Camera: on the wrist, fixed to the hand. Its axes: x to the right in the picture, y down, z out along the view.
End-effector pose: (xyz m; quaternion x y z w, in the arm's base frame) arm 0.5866 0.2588 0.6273 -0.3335 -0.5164 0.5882 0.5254
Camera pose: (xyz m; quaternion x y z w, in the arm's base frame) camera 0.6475 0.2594 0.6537 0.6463 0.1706 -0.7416 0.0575
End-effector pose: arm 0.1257 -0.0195 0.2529 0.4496 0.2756 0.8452 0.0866
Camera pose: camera 0.0859 -0.0079 0.2011 -0.4941 0.1825 -0.6875 0.5000
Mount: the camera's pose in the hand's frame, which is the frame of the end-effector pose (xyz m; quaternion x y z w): -0.0092 -0.0419 -0.0506 -0.0761 0.0135 0.7003 0.7096
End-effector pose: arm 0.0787 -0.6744 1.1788 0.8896 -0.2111 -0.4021 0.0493
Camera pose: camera 0.1246 -0.6368 1.2084 0.4851 -0.7415 -0.2549 0.3871
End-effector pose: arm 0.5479 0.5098 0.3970 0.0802 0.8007 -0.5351 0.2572
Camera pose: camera 0.5224 0.5392 0.4507 0.6053 0.5562 -0.1376 0.5525
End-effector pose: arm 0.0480 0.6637 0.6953 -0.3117 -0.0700 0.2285 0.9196
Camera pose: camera 0.0694 0.6027 0.6805 -0.3433 0.1636 0.7967 0.4698
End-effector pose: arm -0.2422 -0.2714 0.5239 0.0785 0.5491 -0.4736 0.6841
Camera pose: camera -0.3067 -0.2571 0.5293 0.3946 0.3800 0.1859 0.8157
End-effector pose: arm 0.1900 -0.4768 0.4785 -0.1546 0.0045 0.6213 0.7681
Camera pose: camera 0.2373 -0.5054 0.4419 -0.1734 0.0746 0.9771 0.0981
